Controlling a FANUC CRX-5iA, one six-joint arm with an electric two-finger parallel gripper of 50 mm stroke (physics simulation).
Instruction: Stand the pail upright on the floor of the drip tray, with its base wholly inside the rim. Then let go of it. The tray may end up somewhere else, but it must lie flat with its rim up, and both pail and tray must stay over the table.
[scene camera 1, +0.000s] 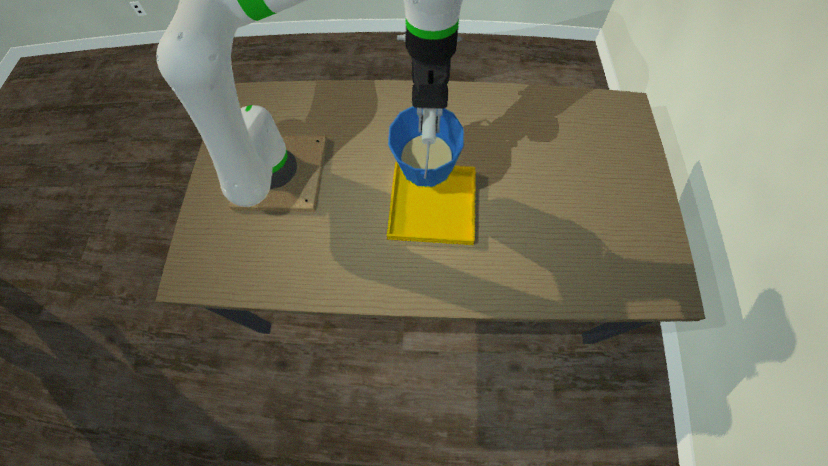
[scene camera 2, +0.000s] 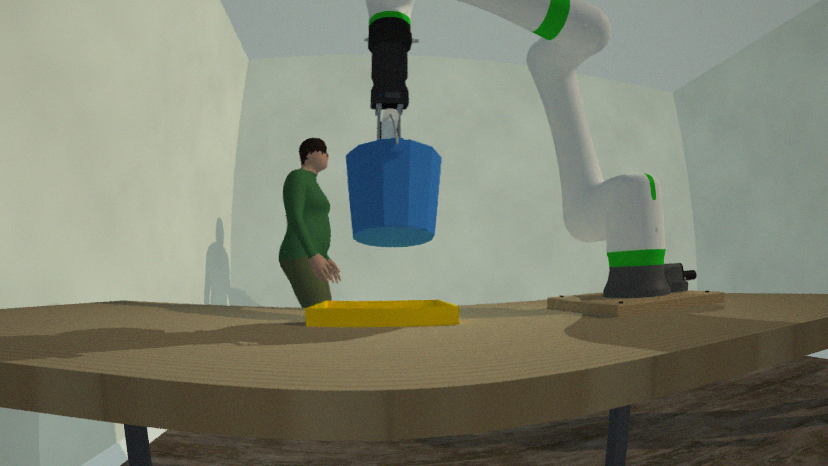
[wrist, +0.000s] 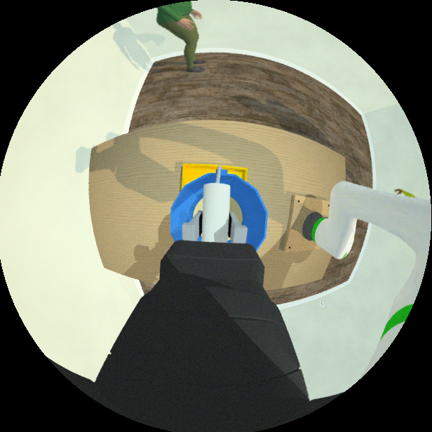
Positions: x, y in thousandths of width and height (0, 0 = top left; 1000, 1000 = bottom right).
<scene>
The gripper shows in scene camera 1 (519, 278), in scene camera 2 (469, 299) and in the wrist view (499, 506).
</scene>
